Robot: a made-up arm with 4 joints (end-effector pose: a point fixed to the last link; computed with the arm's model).
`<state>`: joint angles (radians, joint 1 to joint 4).
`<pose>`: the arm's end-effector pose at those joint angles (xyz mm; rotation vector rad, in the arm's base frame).
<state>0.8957 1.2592 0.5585 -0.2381</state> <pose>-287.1 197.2 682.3 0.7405 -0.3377 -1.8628</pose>
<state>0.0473 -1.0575 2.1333 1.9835</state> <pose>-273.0 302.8 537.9 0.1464 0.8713 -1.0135</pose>
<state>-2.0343 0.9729 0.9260 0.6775</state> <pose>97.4 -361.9 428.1 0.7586 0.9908 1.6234</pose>
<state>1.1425 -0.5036 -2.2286 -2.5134</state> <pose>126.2 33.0 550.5 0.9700 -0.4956 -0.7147</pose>
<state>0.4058 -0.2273 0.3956 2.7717</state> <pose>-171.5 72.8 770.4 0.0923 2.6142 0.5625</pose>
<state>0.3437 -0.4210 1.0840 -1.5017</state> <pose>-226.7 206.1 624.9 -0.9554 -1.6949 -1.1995</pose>
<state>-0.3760 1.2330 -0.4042 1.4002</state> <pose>-187.8 -305.8 429.5 0.4943 0.2688 1.4715</pose>
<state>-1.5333 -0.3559 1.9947 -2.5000</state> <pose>-300.9 -182.6 547.4 0.3812 -2.1505 -2.2571</pose>
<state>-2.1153 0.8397 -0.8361 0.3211</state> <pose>208.7 -25.3 456.2 1.2006 -0.6775 2.7329</pose>
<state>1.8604 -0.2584 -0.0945 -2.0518</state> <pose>65.0 112.7 627.2 -1.5912 -1.3051 -0.9708</pose>
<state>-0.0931 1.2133 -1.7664 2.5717</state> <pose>-53.4 -235.7 606.2 -1.7872 0.2177 1.5071</pose>
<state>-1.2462 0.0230 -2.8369 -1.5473</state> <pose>-162.1 0.8 707.0 -1.2900 -0.4945 -2.5551</pose>
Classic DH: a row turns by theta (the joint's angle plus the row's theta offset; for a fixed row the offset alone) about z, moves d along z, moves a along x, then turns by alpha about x. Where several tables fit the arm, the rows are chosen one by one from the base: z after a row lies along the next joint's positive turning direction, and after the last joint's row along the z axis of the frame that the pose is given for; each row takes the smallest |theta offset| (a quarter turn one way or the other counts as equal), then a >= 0, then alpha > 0; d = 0 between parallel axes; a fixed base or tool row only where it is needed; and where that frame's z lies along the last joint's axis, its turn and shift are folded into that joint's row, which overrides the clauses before.
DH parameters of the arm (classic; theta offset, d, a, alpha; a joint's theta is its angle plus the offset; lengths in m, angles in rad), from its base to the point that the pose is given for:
base (fixed): 0.8445 0.5843 -0.0681 -2.6371
joint 1: -0.6221 0.0903 0.0289 -1.6966
joint 2: -0.2978 -0.0722 0.0291 1.2871
joint 3: 1.1903 -0.2417 -0.1472 2.0401
joint 4: -0.0367 -0.1022 -0.0691 1.0987
tool (fixed): -0.2718 0.0032 0 0

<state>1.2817 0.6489 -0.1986 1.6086</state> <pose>-229.7 86.0 767.5 0.3799 1.2750 -0.2138</pose>
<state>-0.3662 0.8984 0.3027 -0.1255</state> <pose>-354.8 -219.1 568.4 1.0153 0.0197 -0.2937</pose>
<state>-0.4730 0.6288 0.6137 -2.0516</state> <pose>-269.3 -146.0 611.0 0.6081 -1.3199 -1.8312</pose>
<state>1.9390 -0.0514 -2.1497 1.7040</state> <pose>160.7 -171.0 654.8 -0.1481 2.0449 1.4710</pose>
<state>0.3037 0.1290 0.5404 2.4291</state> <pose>-239.4 6.7 778.3 0.3086 2.0430 0.6015</pose>
